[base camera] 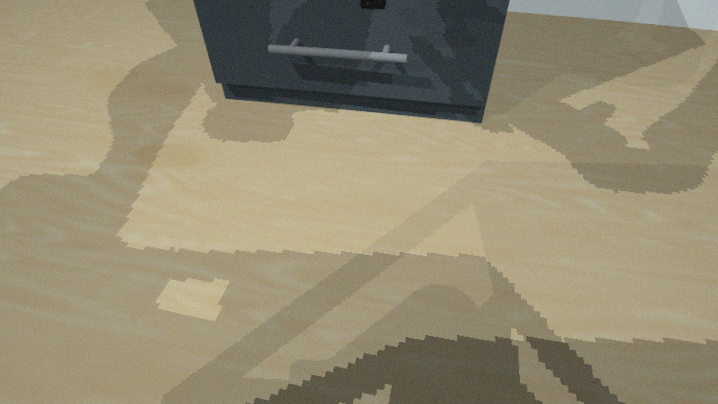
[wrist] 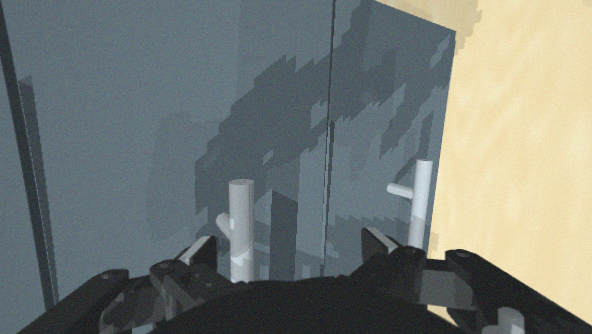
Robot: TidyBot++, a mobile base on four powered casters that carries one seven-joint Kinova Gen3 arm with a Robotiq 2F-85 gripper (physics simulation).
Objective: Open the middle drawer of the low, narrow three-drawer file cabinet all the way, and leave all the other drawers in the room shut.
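Frame: origin at the arm's base, x ahead, y left, z up, level; millimetres.
Seen in the pictures: gripper, fingertip midpoint: [wrist: 289, 247].
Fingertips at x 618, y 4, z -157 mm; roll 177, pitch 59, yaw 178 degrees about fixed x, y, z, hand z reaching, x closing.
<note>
Offsets run from my fingertips to a thing's top centre. "*": to the spot under its first point. Level surfaces: height alone.
The dark blue-grey file cabinet [base camera: 241, 30] stands on the floor, its lower front showing in the base camera view. In the wrist view the middle drawer [wrist: 125, 75] has a pale bar handle @[* 14 mm back, 30 mm right, 33 mm up] [wrist: 242, 210]. The bottom drawer [wrist: 360, 155] lies right of a thin seam and has its own bar handle @[* 1 mm ahead, 62 mm left, 121 mm down] [base camera: 326, 52] [wrist: 421, 200]. Both fronts look flush and shut. My gripper [wrist: 289, 247] is open. The middle handle appears between its fingers, closer to the left one; its depth between them is unclear. The handle's near part is hidden behind the gripper body.
A strip of the top drawer [wrist: 9, 200] shows at the left edge of the wrist view. Wooden floor @[240 mm down] [base camera: 326, 200] [wrist: 525, 125] lies before and beside the cabinet, with shadows across it. A pale wall [base camera: 602, 10] stands at the back right. A small black part shows at the base view's top edge.
</note>
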